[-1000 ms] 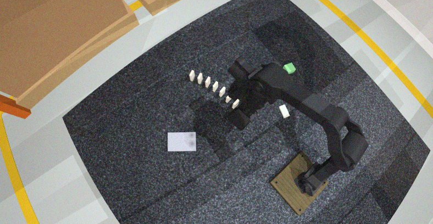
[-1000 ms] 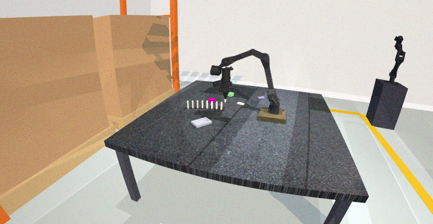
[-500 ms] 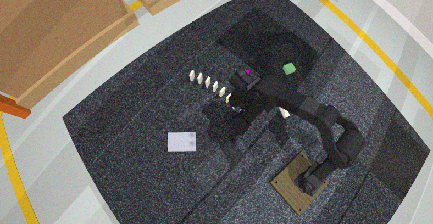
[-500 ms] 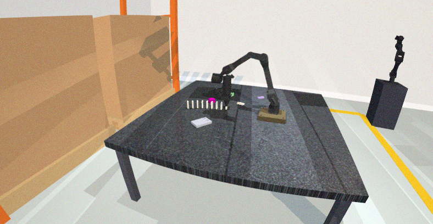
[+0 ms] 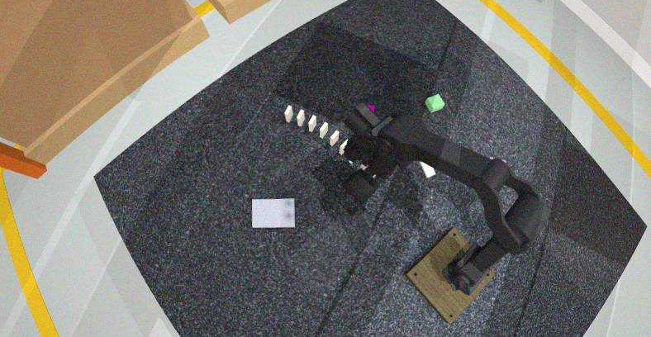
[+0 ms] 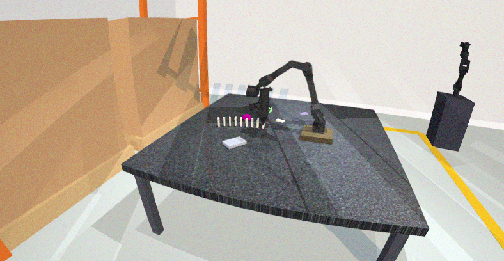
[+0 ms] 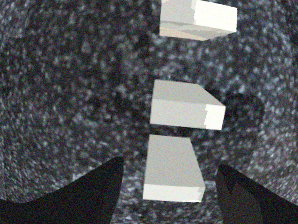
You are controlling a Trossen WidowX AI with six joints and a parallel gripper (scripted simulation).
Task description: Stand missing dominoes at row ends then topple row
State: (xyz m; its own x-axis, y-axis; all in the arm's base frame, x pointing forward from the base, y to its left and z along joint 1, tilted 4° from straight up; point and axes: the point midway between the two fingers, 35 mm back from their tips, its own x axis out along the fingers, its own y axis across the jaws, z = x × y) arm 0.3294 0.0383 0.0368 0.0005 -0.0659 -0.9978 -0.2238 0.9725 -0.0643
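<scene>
The green cube is 80 mm ahead of my gripper tip, 280 mm to the right of it and 20 mm below it. Also, from my gripper tip: purple block (170 mm behind, 340 mm to the right, 20 mm below); magenta cube (160 mm ahead, 80 mm to the right, 20 mm below); flat pale pad (50 mm ahead, 260 mm to the left, 20 mm below).
</scene>
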